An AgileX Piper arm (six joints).
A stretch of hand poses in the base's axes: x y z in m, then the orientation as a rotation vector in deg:
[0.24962 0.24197 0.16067 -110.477 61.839 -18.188]
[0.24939 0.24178 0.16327 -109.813 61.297 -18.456]
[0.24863 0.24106 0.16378 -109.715 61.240 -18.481]
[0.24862 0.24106 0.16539 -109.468 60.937 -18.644]
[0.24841 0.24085 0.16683 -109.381 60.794 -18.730]
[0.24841 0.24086 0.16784 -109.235 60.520 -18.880]
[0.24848 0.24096 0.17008 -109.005 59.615 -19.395]
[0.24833 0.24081 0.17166 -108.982 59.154 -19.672]
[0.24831 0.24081 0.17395 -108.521 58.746 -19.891]
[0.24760 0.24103 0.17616 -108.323 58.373 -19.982]
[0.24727 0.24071 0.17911 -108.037 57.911 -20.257]
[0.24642 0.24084 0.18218 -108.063 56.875 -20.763]
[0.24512 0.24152 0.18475 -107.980 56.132 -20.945]
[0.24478 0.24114 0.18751 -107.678 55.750 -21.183]
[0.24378 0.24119 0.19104 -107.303 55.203 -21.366]
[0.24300 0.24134 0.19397 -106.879 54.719 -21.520]
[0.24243 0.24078 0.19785 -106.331 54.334 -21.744]
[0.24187 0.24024 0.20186 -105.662 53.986 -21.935]
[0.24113 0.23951 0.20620 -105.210 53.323 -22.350]
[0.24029 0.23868 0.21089 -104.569 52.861 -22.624]
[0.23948 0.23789 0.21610 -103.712 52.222 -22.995]
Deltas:
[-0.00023 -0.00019 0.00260 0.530 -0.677 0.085]
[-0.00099 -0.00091 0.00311 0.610 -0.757 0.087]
[-0.00100 -0.00091 0.00472 0.796 -1.097 0.163]
[-0.00121 -0.00112 0.00616 0.855 -1.252 0.204]
[-0.00121 -0.00111 0.00717 0.957 -1.533 0.293]
[-0.00114 -0.00101 0.00941 1.070 -2.377 0.649]
[-0.00129 -0.00116 0.01099 1.040 -2.779 0.851]
[-0.00131 -0.00116 0.01328 1.393 -3.288 0.919]
[-0.00202 -0.00094 0.01549 1.576 -3.605 1.083]
[-0.00235 -0.00126 0.01844 1.764 -4.108 1.215]
[-0.00320 -0.00113 0.02151 1.672 -4.916 1.734]
[-0.00450 -0.00045 0.02408 1.768 -5.429 2.148]
[-0.00484 -0.00083 0.02684 1.969 -5.877 2.236]
[-0.00584 -0.00078 0.03037 2.278 -6.406 2.437]
[-0.00662 -0.00063 0.03330 2.631 -6.904 2.593]
[-0.00719 -0.00119 0.03718 3.041 -7.443 2.622]
[-0.00775 -0.00173 0.04119 3.562 -7.991 2.604]
[-0.00849 -0.00246 0.04553 3.839 -8.746 2.776]
[-0.00933 -0.00329 0.05022 4.311 -9.392 2.811]
[-0.01014 -0.00408 0.05543 4.940 -10.270 2.871]

